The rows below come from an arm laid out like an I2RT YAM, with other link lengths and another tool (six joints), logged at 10 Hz.
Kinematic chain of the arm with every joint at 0, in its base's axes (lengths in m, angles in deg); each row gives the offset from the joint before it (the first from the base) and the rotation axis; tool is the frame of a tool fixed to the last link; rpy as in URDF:
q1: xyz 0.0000 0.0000 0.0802 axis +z
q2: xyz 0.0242 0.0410 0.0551 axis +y
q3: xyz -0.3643 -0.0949 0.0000 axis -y
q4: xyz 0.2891 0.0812 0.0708 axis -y
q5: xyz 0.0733 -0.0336 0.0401 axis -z
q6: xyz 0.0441 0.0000 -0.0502 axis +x
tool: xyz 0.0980 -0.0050 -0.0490 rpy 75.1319 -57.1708 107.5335
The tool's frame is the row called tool.
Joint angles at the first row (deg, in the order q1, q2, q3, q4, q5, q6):
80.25 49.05 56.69 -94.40 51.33 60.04
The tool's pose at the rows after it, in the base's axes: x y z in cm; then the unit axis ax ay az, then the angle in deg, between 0 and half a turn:
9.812, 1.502, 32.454, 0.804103, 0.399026, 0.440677, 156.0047
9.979, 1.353, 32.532, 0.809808, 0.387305, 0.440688, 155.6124
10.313, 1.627, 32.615, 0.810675, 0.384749, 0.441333, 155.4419
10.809, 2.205, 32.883, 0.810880, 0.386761, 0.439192, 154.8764
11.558, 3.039, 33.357, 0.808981, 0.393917, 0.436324, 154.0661
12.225, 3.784, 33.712, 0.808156, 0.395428, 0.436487, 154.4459
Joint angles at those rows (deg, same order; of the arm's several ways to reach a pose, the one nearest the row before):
78.49 48.96 56.69 -94.31 51.68 59.59
76.12 48.78 56.86 -93.08 51.68 58.10
73.83 48.95 57.04 -90.53 51.59 54.93
71.46 50.00 57.65 -87.89 51.42 51.33
68.91 51.67 58.71 -84.82 51.24 46.77
66.45 52.56 59.59 -81.39 50.37 42.55

